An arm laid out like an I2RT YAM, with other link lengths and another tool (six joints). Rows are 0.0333 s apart.
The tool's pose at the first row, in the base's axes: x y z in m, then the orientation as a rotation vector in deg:
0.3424, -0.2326, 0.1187, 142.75, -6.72, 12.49
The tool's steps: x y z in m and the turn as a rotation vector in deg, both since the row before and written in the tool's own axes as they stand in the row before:
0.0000, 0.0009, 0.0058, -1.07, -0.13, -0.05
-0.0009, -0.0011, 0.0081, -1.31, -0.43, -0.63
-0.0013, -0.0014, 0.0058, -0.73, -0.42, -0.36
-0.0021, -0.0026, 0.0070, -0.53, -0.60, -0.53
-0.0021, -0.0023, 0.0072, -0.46, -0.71, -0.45
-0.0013, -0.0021, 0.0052, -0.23, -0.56, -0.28
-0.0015, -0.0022, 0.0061, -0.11, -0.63, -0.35
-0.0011, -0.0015, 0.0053, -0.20, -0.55, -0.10
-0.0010, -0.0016, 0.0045, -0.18, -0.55, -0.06
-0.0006, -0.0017, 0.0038, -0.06, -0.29, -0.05
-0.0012, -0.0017, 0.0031, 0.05, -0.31, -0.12
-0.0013, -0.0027, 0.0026, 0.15, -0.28, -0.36
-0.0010, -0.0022, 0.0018, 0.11, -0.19, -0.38
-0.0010, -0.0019, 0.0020, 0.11, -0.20, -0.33
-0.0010, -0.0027, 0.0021, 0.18, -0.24, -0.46
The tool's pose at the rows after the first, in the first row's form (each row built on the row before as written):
0.3430, -0.2368, 0.1146, 141.70, -6.80, 12.19
0.3433, -0.2409, 0.1075, 140.46, -6.31, 11.25
0.3429, -0.2434, 0.1020, 139.79, -6.11, 10.51
0.3419, -0.2458, 0.0947, 139.33, -5.76, 9.49
0.3408, -0.2487, 0.0875, 138.95, -5.56, 8.39
0.3402, -0.2505, 0.0821, 138.78, -5.48, 7.57
0.3394, -0.2528, 0.0759, 138.73, -5.35, 6.64
0.3388, -0.2551, 0.0708, 138.57, -5.49, 5.92
0.3382, -0.2568, 0.0663, 138.43, -5.67, 5.22
0.3379, -0.2580, 0.0623, 138.39, -5.74, 4.84
0.3370, -0.2587, 0.0588, 138.46, -5.74, 4.41
0.3360, -0.2583, 0.0550, 138.64, -5.43, 3.92
0.3352, -0.2578, 0.0521, 138.77, -5.06, 3.52
0.3344, -0.2576, 0.0493, 138.90, -4.75, 3.13
0.3336, -0.2569, 0.0459, 139.10, -4.30, 2.64

